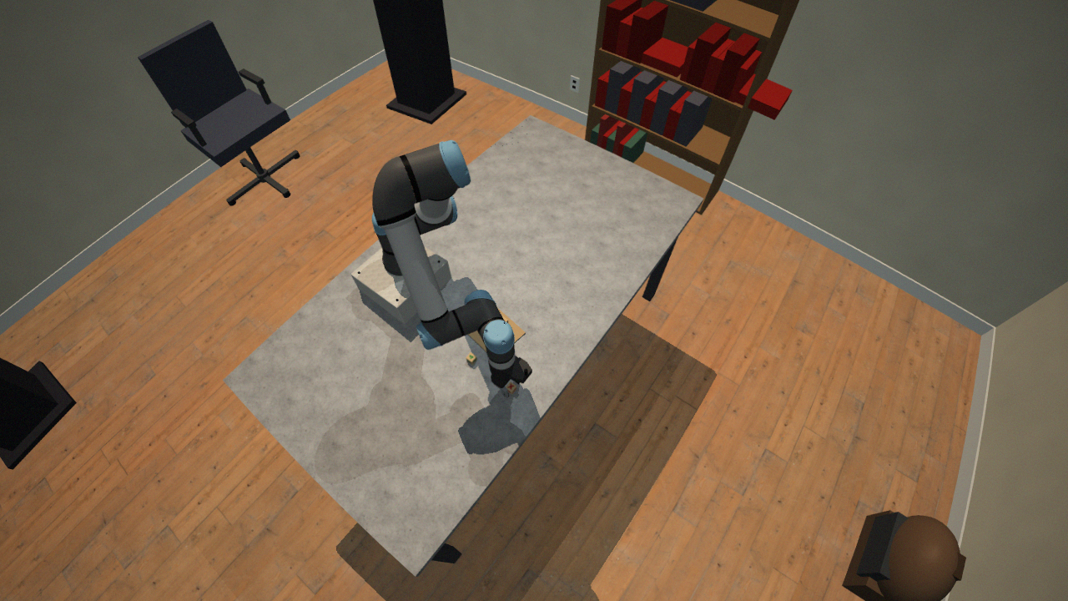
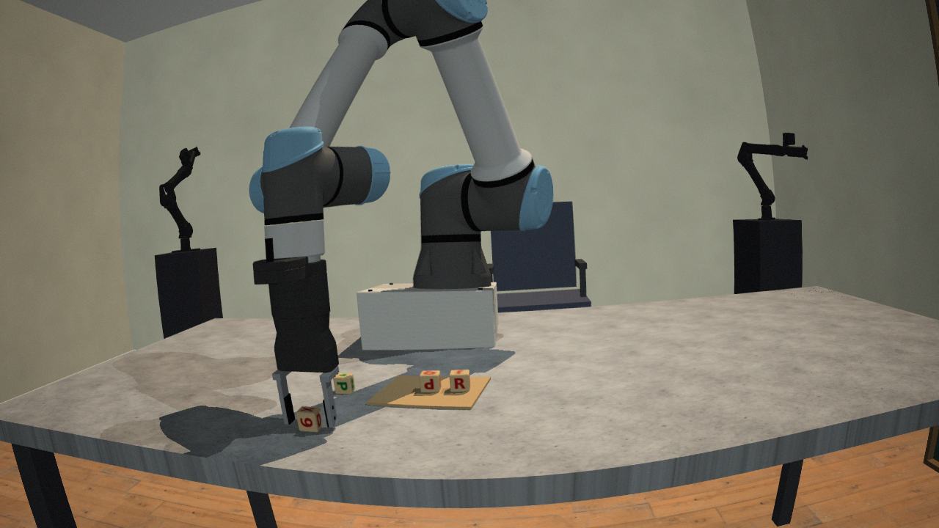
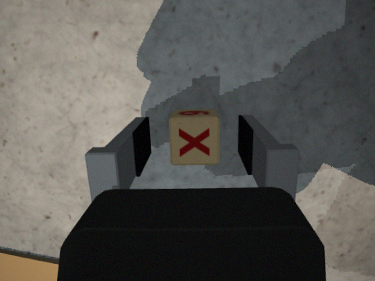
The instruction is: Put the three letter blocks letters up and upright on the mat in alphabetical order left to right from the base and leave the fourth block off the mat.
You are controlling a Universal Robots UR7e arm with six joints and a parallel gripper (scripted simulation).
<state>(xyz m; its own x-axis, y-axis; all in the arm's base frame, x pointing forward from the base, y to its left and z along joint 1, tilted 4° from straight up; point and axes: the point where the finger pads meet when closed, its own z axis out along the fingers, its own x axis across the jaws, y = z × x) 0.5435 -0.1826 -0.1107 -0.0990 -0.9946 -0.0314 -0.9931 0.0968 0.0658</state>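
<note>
Now: the X block 10 mm below my hand. The rest, counted from my hand: Q block (150 mm behind, 140 mm to the left, 10 mm below); tan mat (150 mm behind, 140 mm to the left, 20 mm below).
</note>
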